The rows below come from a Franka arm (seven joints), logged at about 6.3 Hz.
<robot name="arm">
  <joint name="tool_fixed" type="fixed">
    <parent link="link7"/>
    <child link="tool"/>
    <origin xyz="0 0 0.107" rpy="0 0 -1.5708"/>
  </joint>
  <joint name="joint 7" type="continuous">
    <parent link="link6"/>
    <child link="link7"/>
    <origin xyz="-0.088 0 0" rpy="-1.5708 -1.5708 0"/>
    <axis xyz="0 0 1"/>
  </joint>
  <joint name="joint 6" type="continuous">
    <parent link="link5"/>
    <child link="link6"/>
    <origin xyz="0 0 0" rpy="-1.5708 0 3.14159"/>
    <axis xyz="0 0 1"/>
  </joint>
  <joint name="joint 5" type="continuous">
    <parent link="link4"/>
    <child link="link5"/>
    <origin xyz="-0.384 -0.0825 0" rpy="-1.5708 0 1.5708"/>
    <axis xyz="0 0 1"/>
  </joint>
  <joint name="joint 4" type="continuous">
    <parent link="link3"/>
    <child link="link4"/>
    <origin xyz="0 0.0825 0" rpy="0 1.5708 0"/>
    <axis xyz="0 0 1"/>
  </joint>
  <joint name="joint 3" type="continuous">
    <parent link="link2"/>
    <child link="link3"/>
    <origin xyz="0.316 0 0" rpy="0 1.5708 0"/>
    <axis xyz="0 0 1"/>
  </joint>
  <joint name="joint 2" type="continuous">
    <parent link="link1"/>
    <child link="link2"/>
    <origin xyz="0 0 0" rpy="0 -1.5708 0"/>
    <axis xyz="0 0 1"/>
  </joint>
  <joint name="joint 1" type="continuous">
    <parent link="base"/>
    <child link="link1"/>
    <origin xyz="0 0 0.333" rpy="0 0 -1.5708"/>
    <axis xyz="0 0 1"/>
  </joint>
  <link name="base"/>
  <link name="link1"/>
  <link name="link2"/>
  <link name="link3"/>
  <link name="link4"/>
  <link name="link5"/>
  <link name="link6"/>
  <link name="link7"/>
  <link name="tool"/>
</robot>
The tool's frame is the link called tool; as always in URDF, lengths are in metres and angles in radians. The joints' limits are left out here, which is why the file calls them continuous.
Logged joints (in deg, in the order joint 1, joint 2, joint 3, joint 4, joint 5, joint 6, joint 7), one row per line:
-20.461 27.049 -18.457 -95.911 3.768 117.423 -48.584
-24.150 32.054 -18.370 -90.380 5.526 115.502 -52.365
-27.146 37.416 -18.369 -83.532 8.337 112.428 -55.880
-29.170 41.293 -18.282 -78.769 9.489 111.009 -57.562
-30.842 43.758 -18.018 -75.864 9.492 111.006 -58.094
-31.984 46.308 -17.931 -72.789 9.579 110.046 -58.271
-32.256 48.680 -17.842 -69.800 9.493 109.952 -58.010
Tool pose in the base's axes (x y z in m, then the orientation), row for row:
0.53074 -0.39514 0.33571 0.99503 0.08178 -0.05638 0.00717
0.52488 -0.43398 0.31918 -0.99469 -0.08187 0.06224 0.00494
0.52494 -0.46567 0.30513 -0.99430 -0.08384 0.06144 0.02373
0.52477 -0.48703 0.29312 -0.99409 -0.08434 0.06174 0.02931
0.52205 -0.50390 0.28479 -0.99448 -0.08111 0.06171 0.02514
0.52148 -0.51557 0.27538 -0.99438 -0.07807 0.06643 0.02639
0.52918 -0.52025 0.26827 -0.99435 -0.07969 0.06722 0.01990
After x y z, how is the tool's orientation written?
As a quaternion, x y z w.
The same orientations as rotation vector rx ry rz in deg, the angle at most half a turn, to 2 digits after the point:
178.29 14.65 -10.10
-178.48 -14.69 11.17
-176.32 -14.87 10.90
-175.67 -14.90 10.91
-176.20 -14.37 10.93
-176.04 -13.82 11.76
-176.75 -14.17 11.95

